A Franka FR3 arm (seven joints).
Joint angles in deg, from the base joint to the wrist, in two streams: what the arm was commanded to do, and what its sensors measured. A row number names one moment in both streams.
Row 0, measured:
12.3, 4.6, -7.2, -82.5, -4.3, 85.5, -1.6
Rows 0 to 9, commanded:
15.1, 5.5, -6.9, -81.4, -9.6, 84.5, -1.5
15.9, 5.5, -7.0, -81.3, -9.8, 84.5, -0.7
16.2, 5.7, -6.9, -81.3, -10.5, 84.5, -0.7
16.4, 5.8, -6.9, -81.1, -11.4, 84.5, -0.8
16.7, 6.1, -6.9, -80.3, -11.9, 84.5, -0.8
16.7, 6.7, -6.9, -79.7, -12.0, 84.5, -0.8
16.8, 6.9, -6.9, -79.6, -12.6, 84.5, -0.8
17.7, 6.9, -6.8, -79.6, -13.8, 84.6, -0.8
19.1, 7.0, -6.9, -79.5, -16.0, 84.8, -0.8
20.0, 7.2, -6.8, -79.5, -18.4, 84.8, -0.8
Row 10, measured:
17.4, 5.7, -6.9, -81.4, -12.8, 85.5, -1.4
